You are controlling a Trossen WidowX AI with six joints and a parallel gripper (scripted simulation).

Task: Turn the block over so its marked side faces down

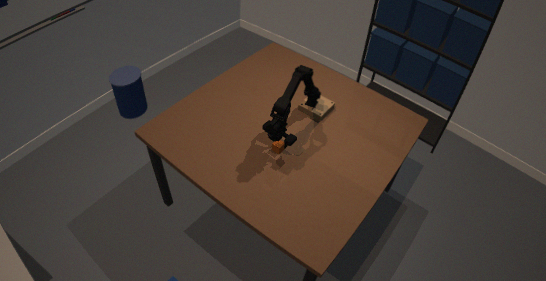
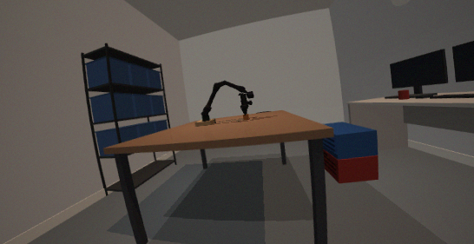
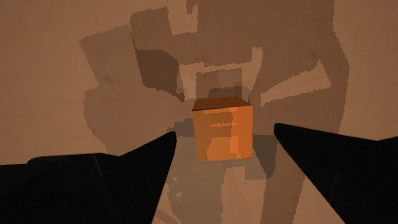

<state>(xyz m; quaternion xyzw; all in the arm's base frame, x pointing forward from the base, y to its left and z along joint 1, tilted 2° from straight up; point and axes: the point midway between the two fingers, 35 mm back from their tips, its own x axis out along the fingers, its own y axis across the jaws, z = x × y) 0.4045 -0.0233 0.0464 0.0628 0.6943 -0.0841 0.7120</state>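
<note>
The block lies 10 mm behind my gripper tip and 20 mm below it.
</note>
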